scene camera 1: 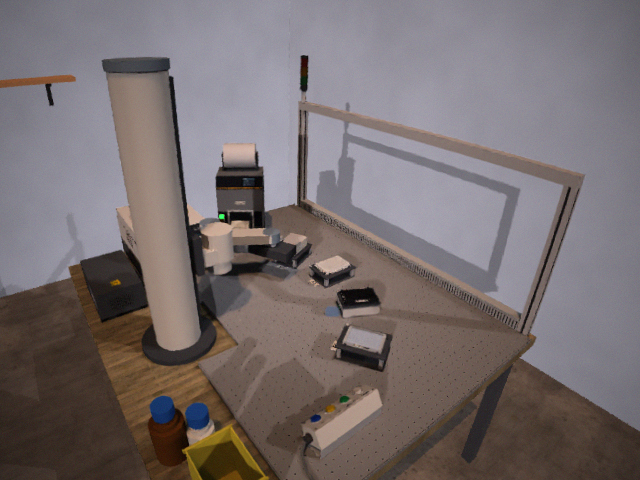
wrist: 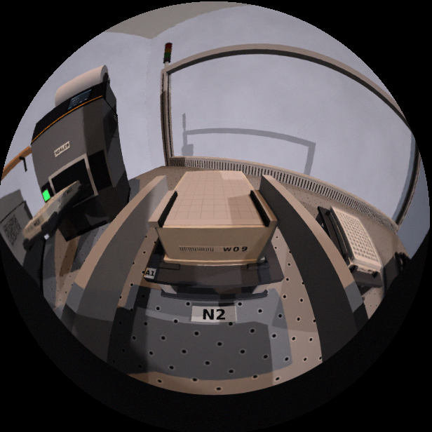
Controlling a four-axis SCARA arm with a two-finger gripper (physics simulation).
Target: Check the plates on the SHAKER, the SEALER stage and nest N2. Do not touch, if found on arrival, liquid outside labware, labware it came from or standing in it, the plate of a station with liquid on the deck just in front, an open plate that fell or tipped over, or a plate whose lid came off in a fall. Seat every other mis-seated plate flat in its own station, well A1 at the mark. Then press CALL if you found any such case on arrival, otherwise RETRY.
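Frame: origin at the arm's base, x down, y left, z ahead, level; millimetres.
Where they show: gripper, fingertip midpoint: (scene camera 1: pixel 290 239); arm's base at its link origin: (scene camera 1: pixel 179 339).
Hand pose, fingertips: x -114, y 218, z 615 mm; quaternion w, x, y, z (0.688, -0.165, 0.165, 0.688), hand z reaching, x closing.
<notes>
Things, the pixels of their top centre, and the offset from my fingertips. "*": a spot on its surface instead.
- cream plate W09 at its top centre: (scene camera 1: pixel 292 240) dx +10, dy +8, dz +15 mm
- SEALER at its top centre: (scene camera 1: pixel 239 145) dx -354, dy +362, dz -48 mm
- pale plate at its top centre: (scene camera 1: pixel 239 226) dx -23, dy +208, dz -146 mm
- black-topped white unit at its top centre: (scene camera 1: pixel 359 293) dx +23, dy -460, dz -6 mm
- flat blue patch at a spot on its surface: (scene camera 1: pixel 331 311) * dx +98, dy -411, dz -96 mm
- white plate at its top centre: (scene camera 1: pixel 332 263) dx +38, dy -216, dz +66 mm
- clear-topped plate at its top centre: (scene camera 1: pixel 364 337) dx +32, dy -642, dz -150 mm
- button box at its top centre: (scene camera 1: pixel 343 404) dx +18, dy -814, dz -391 mm
- yellow bin at its top centre: (scene camera 1: pixel 208 438) dx -56, dy -754, dz -735 mm
The cream plate W09 (scene camera 1: pixel 296 240) (wrist: pixel 216 244) is at nest N2 (wrist: pixel 215 275), its labelled side toward the wrist camera. It looks level, at or just above the nest. My gripper (scene camera 1: pixel 289 248) (wrist: pixel 213 183) is shut on it, with pads against both sides. Nest N2's A1 mark is at its left; the plate's well A1 cannot be made out. At the SEALER (scene camera 1: pixel 239 191) (wrist: pixel 75 145), a pale plate (scene camera 1: pixel 240 224) (wrist: pixel 52 215) is on the stage; its seating is unclear. Midway along the deck, a black-topped white unit (scene camera 1: pixel 358 302) stands beside a flat blue patch (scene camera 1: pixel 331 311). The SHAKER's label is unreadable.
A white plate (scene camera 1: pixel 333 265) (wrist: pixel 356 240) is on the nest right of N2. A clear-topped plate (scene camera 1: pixel 364 339) is on a nearer stand. A button box (scene camera 1: pixel 345 421) is at the front; bottles (scene camera 1: pixel 168 434) and a yellow bin (scene camera 1: pixel 224 454) stand front left. A rail frame (scene camera 1: pixel 439 139) borders the back.
</notes>
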